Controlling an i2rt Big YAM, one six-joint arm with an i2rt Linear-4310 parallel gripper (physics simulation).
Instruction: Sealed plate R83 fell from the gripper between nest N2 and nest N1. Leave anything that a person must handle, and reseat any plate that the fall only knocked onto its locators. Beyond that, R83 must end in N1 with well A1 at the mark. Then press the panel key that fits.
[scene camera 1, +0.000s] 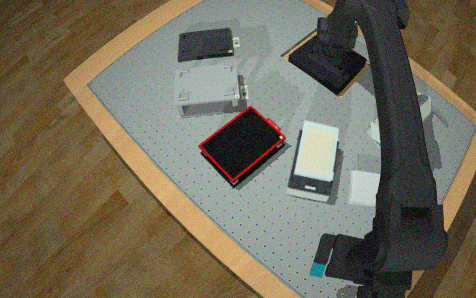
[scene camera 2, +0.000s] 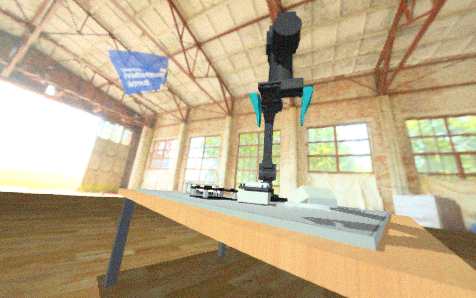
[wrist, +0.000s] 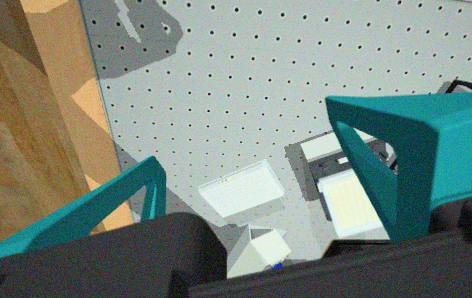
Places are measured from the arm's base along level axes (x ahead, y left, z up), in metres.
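Where they show: gripper, fingertip midpoint: (scene camera 1: 345, 266) (scene camera 2: 279, 126) (wrist: 237, 138); arm's base, origin of the base link: (scene camera 1: 330, 59).
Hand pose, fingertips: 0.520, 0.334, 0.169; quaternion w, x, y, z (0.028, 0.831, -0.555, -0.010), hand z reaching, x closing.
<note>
Things, the pixels of their centre, and the offset from my fingertips, as dx, dy, dz. "spot": a spot on its surface instead.
- white rim, surface spot: (wrist: 350, 200) (scene camera 1: 321, 158) spot: -0.198, -0.176, -0.116
- dark-topped block, surface spot: (wrist: 327, 165) spot: -0.147, -0.136, -0.136
- low dark nest, body centre: (scene camera 1: 204, 43) -0.339, -0.671, -0.179
- raised light grey nest, body centre: (scene camera 1: 206, 88) (scene camera 2: 202, 188) -0.199, -0.524, -0.158
- white flat piece, body centre: (wrist: 242, 191) (scene camera 1: 372, 189) (scene camera 2: 304, 206) -0.250, -0.028, -0.183
- red-rimmed black rectangular nest, body centre: (scene camera 1: 242, 145) (scene camera 2: 214, 192) -0.134, -0.350, -0.168
- pale panel housing, body centre: (wrist: 250, 271) (scene camera 1: 402, 117) (scene camera 2: 314, 196) -0.475, -0.055, -0.149
- blue key, body centre: (wrist: 275, 266) -0.410, -0.098, -0.127
My gripper (scene camera 2: 281, 125) (wrist: 237, 138) is open and empty, high above the table. In scene camera 1 one teal fingertip shows at the bottom. A plate with a cream top and white rim (scene camera 1: 317, 150) (wrist: 350, 200) lies on a dark-topped block (scene camera 1: 309, 186) (wrist: 327, 165), whose end with a small white mark stays uncovered. A low dark nest (scene camera 1: 206, 45) and a raised light grey nest (scene camera 1: 207, 82) stand at the upper left; their tags are unreadable. A white flat piece (scene camera 1: 363, 187) (wrist: 242, 189) lies beside the block. R83's name and A1 corner are unreadable.
A red-rimmed black rectangular nest (scene camera 1: 242, 143) stands between the grey nest and the block. A pale panel housing (scene camera 1: 425, 107) (scene camera 2: 314, 196) (wrist: 270, 247) is partly behind the arm; a blue key (wrist: 278, 266) shows on it. The wooden table edge (scene camera 1: 150, 175) runs along the left.
</note>
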